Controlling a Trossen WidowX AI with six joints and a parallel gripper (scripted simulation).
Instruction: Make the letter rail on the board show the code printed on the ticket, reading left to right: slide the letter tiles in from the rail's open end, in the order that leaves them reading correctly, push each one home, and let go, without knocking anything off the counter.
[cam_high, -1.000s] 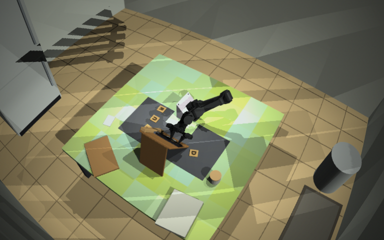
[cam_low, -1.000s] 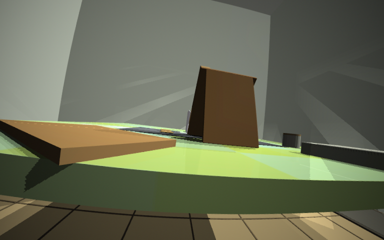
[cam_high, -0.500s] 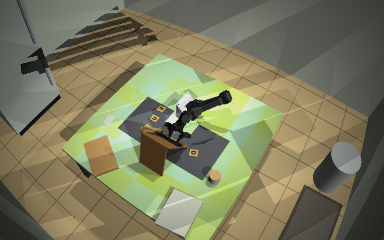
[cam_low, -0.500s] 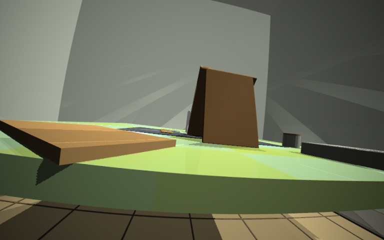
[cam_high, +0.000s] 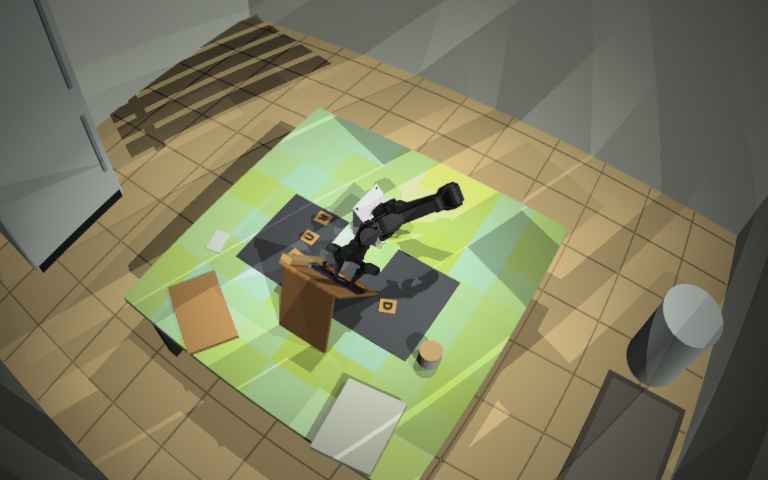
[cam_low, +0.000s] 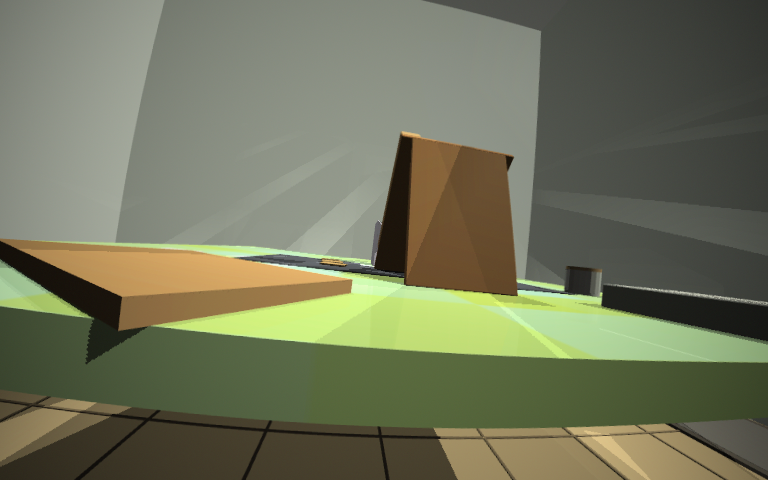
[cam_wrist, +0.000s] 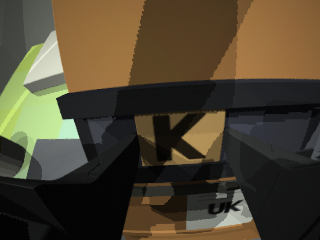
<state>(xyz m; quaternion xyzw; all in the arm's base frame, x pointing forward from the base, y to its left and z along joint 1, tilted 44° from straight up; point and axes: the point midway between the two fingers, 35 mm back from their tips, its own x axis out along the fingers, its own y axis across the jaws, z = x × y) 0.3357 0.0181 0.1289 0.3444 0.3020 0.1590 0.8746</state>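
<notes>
Right now the white ticket is 80 mm below my gripper tip, 50 mm to the right of it and 50 mm behind it. From my gripper tip the other things lie so: dark mat (160 mm below, 160 mm behind, 90 mm to the right); flat wooden slab (390 mm to the right, 360 mm ahead, 150 mm below); card (580 mm to the right, 160 mm below, 90 mm ahead).
</notes>
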